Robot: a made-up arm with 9 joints. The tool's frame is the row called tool. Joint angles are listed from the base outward.
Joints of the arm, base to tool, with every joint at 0 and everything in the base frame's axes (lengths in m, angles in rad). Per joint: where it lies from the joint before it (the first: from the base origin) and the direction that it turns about. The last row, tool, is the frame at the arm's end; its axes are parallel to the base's.
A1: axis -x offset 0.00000 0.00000 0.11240
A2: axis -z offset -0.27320 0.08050 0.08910
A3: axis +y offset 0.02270 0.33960 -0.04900
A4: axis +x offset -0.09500 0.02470 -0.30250
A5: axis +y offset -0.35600 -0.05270 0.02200
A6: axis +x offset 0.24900 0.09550 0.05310
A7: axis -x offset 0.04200 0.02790 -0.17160
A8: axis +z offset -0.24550 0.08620 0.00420
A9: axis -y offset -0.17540 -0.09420 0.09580
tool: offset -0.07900 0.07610 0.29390
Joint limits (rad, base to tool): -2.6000..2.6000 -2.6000..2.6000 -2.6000..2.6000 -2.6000..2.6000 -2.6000..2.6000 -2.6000..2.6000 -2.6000..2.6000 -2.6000..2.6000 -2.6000..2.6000
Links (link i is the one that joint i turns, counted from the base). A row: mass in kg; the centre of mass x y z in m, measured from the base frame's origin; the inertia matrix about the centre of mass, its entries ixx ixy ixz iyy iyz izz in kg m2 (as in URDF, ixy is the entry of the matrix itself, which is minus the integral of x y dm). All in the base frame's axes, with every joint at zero. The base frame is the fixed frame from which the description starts. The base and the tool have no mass.
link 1: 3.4; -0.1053 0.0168 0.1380; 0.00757 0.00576 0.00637 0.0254 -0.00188 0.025
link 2: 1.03; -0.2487 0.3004 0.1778; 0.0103 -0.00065 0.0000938 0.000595 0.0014 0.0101
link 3: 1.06; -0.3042 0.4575 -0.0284; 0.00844 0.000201 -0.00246 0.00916 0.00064 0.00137
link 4: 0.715; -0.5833 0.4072 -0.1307; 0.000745 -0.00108 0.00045 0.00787 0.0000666 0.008
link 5: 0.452; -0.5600 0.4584 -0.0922; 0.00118 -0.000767 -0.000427 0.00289 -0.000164 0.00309
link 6: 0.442; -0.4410 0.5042 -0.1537; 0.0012 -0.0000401 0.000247 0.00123 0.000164 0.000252
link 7: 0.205; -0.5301 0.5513 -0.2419; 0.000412 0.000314 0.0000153 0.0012 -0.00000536 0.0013
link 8: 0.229; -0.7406 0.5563 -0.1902; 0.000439 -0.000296 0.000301 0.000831 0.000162 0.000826
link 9: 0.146; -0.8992 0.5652 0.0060; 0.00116 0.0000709 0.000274 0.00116 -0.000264 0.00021
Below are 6 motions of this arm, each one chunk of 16 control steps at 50 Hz.
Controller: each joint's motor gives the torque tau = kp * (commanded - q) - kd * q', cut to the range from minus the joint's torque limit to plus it. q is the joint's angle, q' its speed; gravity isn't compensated. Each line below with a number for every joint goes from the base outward.
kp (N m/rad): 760 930 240 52 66 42 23 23 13
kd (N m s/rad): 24 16 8.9 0.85 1.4 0.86 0.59 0.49 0.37
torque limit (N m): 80 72 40 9.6 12 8.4 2.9 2.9 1.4
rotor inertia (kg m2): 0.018 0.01 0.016 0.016 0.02 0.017 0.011 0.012 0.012
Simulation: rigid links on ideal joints. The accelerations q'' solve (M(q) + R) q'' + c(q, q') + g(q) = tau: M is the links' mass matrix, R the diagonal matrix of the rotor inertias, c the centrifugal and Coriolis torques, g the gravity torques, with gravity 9.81 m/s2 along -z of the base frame. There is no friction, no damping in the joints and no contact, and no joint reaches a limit. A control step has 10 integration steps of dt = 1/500 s. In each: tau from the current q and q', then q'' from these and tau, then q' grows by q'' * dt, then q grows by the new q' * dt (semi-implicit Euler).
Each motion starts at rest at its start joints. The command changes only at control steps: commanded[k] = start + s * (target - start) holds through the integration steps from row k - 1 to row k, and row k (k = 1, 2, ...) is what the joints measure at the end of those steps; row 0 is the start. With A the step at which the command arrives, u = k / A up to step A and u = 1 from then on. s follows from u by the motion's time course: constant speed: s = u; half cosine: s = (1 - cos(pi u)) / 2; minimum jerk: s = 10 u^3 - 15 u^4 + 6 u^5; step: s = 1 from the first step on.
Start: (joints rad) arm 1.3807 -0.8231 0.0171 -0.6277 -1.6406 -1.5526 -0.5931 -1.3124 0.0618
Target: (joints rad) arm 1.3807 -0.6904 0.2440 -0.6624 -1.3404 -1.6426 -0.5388 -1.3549 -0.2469
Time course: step
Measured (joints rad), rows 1 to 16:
1: 1.3907 -0.7936 0.0399 -0.6196 -1.6343 -1.5919 -0.5982 -1.3024 0.0343
2: 1.3952 -0.7361 0.0920 -0.6212 -1.5929 -1.6590 -0.5937 -1.2959 -0.0381
3: 1.3871 -0.6865 0.1509 -0.6566 -1.4889 -1.7022 -0.5637 -1.3315 -0.1312
4: 1.3773 -0.6512 0.2062 -0.7094 -1.3671 -1.6987 -0.5220 -1.3868 -0.2082
5: 1.3712 -0.6307 0.2476 -0.7540 -1.2709 -1.6628 -0.4899 -1.4263 -0.2551
6: 1.3696 -0.6255 0.2670 -0.7729 -1.2206 -1.6209 -0.4815 -1.4338 -0.2749
7: 1.3718 -0.6335 0.2656 -0.7638 -1.2154 -1.5908 -0.4979 -1.4163 -0.2760
8: 1.3760 -0.6495 0.2524 -0.7371 -1.2417 -1.5782 -0.5290 -1.3905 -0.2678
9: 1.3803 -0.6669 0.2372 -0.7057 -1.2819 -1.5818 -0.5606 -1.3686 -0.2585
10: 1.3833 -0.6809 0.2263 -0.6788 -1.3214 -1.5972 -0.5820 -1.3545 -0.2529
11: 1.3846 -0.6891 0.2217 -0.6606 -1.3512 -1.6177 -0.5886 -1.3482 -0.2514
12: 1.3844 -0.6913 0.2224 -0.6521 -1.3670 -1.6365 -0.5813 -1.3489 -0.2519
13: 1.3833 -0.6888 0.2262 -0.6523 -1.3692 -1.6486 -0.5649 -1.3557 -0.2515
14: 1.3819 -0.6834 0.2308 -0.6594 -1.3611 -1.6525 -0.5450 -1.3661 -0.2486
15: 1.3807 -0.6771 0.2342 -0.6711 -1.3471 -1.6493 -0.5271 -1.3769 -0.2431
16: 1.3799 -0.6715 0.2354 -0.6845 -1.3321 -1.6420 -0.5147 -1.3850 -0.2363

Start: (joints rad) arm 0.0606 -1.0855 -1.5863 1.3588 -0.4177 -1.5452 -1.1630 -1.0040 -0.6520
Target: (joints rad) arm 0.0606 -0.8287 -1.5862 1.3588 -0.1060 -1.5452 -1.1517 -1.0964 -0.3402
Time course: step
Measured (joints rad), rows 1 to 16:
1: 0.0586 -1.0502 -1.5657 1.3511 -0.3582 -1.5342 -1.1498 -1.0211 -0.6300
2: 0.0643 -0.9612 -1.5363 1.3206 -0.2173 -1.5118 -1.1325 -1.0622 -0.5626
3: 0.0803 -0.8608 -1.5281 1.2980 -0.0822 -1.4997 -1.1329 -1.1065 -0.4555
4: 0.0970 -0.7987 -1.5443 1.3255 -0.0165 -1.5229 -1.1441 -1.1295 -0.3522
5: 0.1040 -0.7785 -1.5654 1.3742 -0.0260 -1.5563 -1.1619 -1.1212 -0.2854
6: 0.1002 -0.7863 -1.5802 1.4048 -0.0801 -1.5744 -1.1858 -1.0894 -0.2627
7: 0.0908 -0.8051 -1.5864 1.4078 -0.1364 -1.5730 -1.2053 -1.0531 -0.2762
8: 0.0817 -0.8220 -1.5858 1.3929 -0.1668 -1.5601 -1.2095 -1.0292 -0.3060
9: 0.0763 -0.8317 -1.5811 1.3732 -0.1664 -1.5457 -1.1974 -1.0257 -0.3345
10: 0.0750 -0.8348 -1.5745 1.3581 -0.1453 -1.5368 -1.1766 -1.0416 -0.3522
11: 0.0765 -0.8340 -1.5676 1.3514 -0.1185 -1.5346 -1.1557 -1.0679 -0.3568
12: 0.0794 -0.8323 -1.5613 1.3516 -0.0979 -1.5367 -1.1401 -1.0926 -0.3515
13: 0.0823 -0.8309 -1.5561 1.3546 -0.0892 -1.5398 -1.1318 -1.1072 -0.3414
14: 0.0848 -0.8302 -1.5522 1.3569 -0.0916 -1.5424 -1.1304 -1.1094 -0.3314
15: 0.0865 -0.8298 -1.5493 1.3573 -0.1009 -1.5445 -1.1343 -1.1023 -0.3242
16: 0.0877 -0.8295 -1.5475 1.3567 -0.1122 -1.5466 -1.1410 -1.0913 -0.3208

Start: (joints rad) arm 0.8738 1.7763 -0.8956 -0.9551 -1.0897 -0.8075 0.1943 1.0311 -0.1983
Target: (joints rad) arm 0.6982 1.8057 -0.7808 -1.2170 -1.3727 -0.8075 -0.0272 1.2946 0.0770
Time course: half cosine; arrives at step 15
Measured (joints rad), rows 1 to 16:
1: 0.8731 1.7744 -0.8942 -0.9577 -1.0915 -0.8078 0.1946 1.0297 -0.1979
2: 0.8695 1.7726 -0.8897 -0.9632 -1.0991 -0.8094 0.1940 1.0288 -0.1961
3: 0.8625 1.7722 -0.8827 -0.9714 -1.1137 -0.8127 0.1901 1.0325 -0.1908
4: 0.8526 1.7730 -0.8739 -0.9835 -1.1344 -0.8169 0.1809 1.0435 -0.1804
5: 0.8399 1.7745 -0.8637 -1.0010 -1.1601 -0.8210 0.1662 1.0621 -0.1639
6: 0.8250 1.7766 -0.8524 -1.0243 -1.1894 -0.8240 0.1464 1.0869 -0.1413
7: 0.8083 1.7789 -0.8399 -1.0528 -1.2213 -0.8253 0.1223 1.1155 -0.1130
8: 0.7904 1.7814 -0.8266 -1.0850 -1.2546 -0.8250 0.0950 1.1458 -0.0803
9: 0.7722 1.7839 -0.8128 -1.1185 -1.2883 -0.8235 0.0659 1.1758 -0.0450
10: 0.7542 1.7861 -0.7991 -1.1507 -1.3214 -0.8215 0.0365 1.2043 -0.0091
11: 0.7372 1.7878 -0.7857 -1.1793 -1.3524 -0.8193 0.0083 1.2304 0.0255
12: 0.7220 1.7890 -0.7732 -1.2023 -1.3799 -0.8175 -0.0173 1.2533 0.0566
13: 0.7092 1.7896 -0.7618 -1.2184 -1.4025 -0.8165 -0.0389 1.2724 0.0828
14: 0.6992 1.7895 -0.7518 -1.2269 -1.4191 -0.8162 -0.0557 1.2868 0.1028
15: 0.6925 1.7887 -0.7437 -1.2275 -1.4288 -0.8169 -0.0668 1.2957 0.1157
16: 0.6886 1.7877 -0.7378 -1.2214 -1.4318 -0.8185 -0.0719 1.2989 0.1215

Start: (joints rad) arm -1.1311 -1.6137 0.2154 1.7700 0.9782 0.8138 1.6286 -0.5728 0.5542
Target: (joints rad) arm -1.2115 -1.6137 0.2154 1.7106 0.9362 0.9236 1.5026 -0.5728 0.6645
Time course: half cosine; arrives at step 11
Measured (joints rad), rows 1 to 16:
1: -1.1321 -1.6166 0.2152 1.7677 0.9793 0.8113 1.6294 -0.5719 0.5553
2: -1.1350 -1.6223 0.2155 1.7629 0.9825 0.8051 1.6306 -0.5702 0.5595
3: -1.1400 -1.6281 0.2169 1.7571 0.9872 0.7980 1.6303 -0.5692 0.5687
4: -1.1469 -1.6321 0.2192 1.7506 0.9917 0.7934 1.6273 -0.5696 0.5835
5: -1.1556 -1.6338 0.2216 1.7429 0.9938 0.7946 1.6205 -0.5713 0.6031
6: -1.1655 -1.6336 0.2233 1.7334 0.9918 0.8027 1.6095 -0.5735 0.6251
7: -1.1760 -1.6322 0.2238 1.7222 0.9852 0.8175 1.5944 -0.5756 0.6466
8: -1.1864 -1.6302 0.2227 1.7098 0.9750 0.8367 1.5764 -0.5768 0.6648
9: -1.1959 -1.6281 0.2203 1.6979 0.9633 0.8573 1.5574 -0.5771 0.6778
10: -1.2036 -1.6263 0.2167 1.6885 0.9524 0.8758 1.5400 -0.5762 0.6849
11: -1.2089 -1.6249 0.2127 1.6835 0.9444 0.8895 1.5266 -0.5741 0.6863
12: -1.2120 -1.6240 0.2090 1.6837 0.9403 0.8967 1.5184 -0.5709 0.6836
13: -1.2137 -1.6239 0.2068 1.6885 0.9401 0.8982 1.5150 -0.5669 0.6795
14: -1.2144 -1.6244 0.2063 1.6958 0.9426 0.8957 1.5151 -0.5627 0.6764
15: -1.2145 -1.6256 0.2072 1.7037 0.9465 0.8914 1.5170 -0.5589 0.6756
16: -1.2141 -1.6271 0.2091 1.7103 0.9507 0.8874 1.5193 -0.5561 0.6773

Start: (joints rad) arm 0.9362 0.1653 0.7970 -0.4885 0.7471 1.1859 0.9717 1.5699 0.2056
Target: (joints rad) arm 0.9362 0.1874 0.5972 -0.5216 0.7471 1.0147 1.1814 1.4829 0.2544
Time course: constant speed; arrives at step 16
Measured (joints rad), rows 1 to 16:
1: 0.9375 0.1668 0.7949 -0.4854 0.7485 1.1811 0.9750 1.5677 0.2071
2: 0.9392 0.1700 0.7871 -0.4801 0.7505 1.1711 0.9849 1.5635 0.2099
3: 0.9410 0.1736 0.7746 -0.4760 0.7507 1.1598 1.0006 1.5590 0.2124
4: 0.9432 0.1770 0.7588 -0.4748 0.7483 1.1496 1.0197 1.5553 0.2134
5: 0.9457 0.1797 0.7410 -0.4768 0.7447 1.1405 1.0398 1.5522 0.2126
6: 0.9482 0.1818 0.7223 -0.4813 0.7413 1.1316 1.0590 1.5493 0.2108
7: 0.9507 0.1835 0.7036 -0.4870 0.7395 1.1219 1.0765 1.5462 0.2091
8: 0.9528 0.1847 0.6857 -0.4931 0.7397 1.1109 1.0921 1.5427 0.2084
9: 0.9545 0.1857 0.6689 -0.4988 0.7417 1.0987 1.1062 1.5390 0.2091
10: 0.9556 0.1864 0.6535 -0.5038 0.7448 1.0859 1.1194 1.5350 0.2114
11: 0.9561 0.1870 0.6397 -0.5080 0.7480 1.0730 1.1320 1.5307 0.2149
12: 0.9561 0.1877 0.6272 -0.5112 0.7508 1.0605 1.1444 1.5259 0.2190
13: 0.9556 0.1885 0.6159 -0.5136 0.7527 1.0486 1.1567 1.5205 0.2234
14: 0.9547 0.1896 0.6053 -0.5151 0.7535 1.0374 1.1691 1.5142 0.2276
15: 0.9536 0.1908 0.5952 -0.5157 0.7533 1.0269 1.1815 1.5072 0.2315
16: 0.9524 0.1923 0.5853 -0.5157 0.7522 1.0170 1.1941 1.4996 0.2351

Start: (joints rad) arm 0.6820 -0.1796 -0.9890 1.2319 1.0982 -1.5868 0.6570 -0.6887 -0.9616
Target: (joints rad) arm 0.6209 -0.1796 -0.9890 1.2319 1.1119 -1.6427 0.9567 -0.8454 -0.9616
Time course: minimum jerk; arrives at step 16
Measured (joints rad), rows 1 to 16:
1: 0.6833 -0.1799 -0.9899 1.2347 1.1008 -1.5833 0.6586 -0.6915 -0.9621
2: 0.6857 -0.1798 -0.9906 1.2397 1.1073 -1.5771 0.6636 -0.6981 -0.9626
3: 0.6880 -0.1796 -0.9900 1.2427 1.1155 -1.5714 0.6719 -0.7063 -0.9621
4: 0.6892 -0.1796 -0.9882 1.2419 1.1235 -1.5681 0.6839 -0.7150 -0.9602
5: 0.6889 -0.1800 -0.9851 1.2378 1.1301 -1.5678 0.7003 -0.7244 -0.9575
6: 0.6868 -0.1805 -0.9813 1.2324 1.1349 -1.5701 0.7218 -0.7353 -0.9545
7: 0.6829 -0.1811 -0.9776 1.2280 1.1380 -1.5743 0.7484 -0.7487 -0.9517
8: 0.6775 -0.1816 -0.9743 1.2261 1.1399 -1.5796 0.7795 -0.7648 -0.9493
9: 0.6708 -0.1820 -0.9722 1.2273 1.1408 -1.5856 0.8136 -0.7831 -0.9475
10: 0.6632 -0.1823 -0.9714 1.2312 1.1410 -1.5920 0.8488 -0.8026 -0.9462
11: 0.6552 -0.1825 -0.9720 1.2370 1.1406 -1.5987 0.8828 -0.8216 -0.9454
12: 0.6475 -0.1826 -0.9739 1.2434 1.1395 -1.6056 0.9132 -0.8384 -0.9451
13: 0.6404 -0.1824 -0.9769 1.2494 1.1376 -1.6125 0.9382 -0.8519 -0.9454
14: 0.6346 -0.1820 -0.9807 1.2541 1.1350 -1.6190 0.9566 -0.8612 -0.9464
15: 0.6303 -0.1815 -0.9849 1.2568 1.1321 -1.6247 0.9680 -0.8663 -0.9481
16: 0.6277 -0.1808 -0.9890 1.2572 1.1291 -1.6290 0.9732 -0.8677 -0.9503

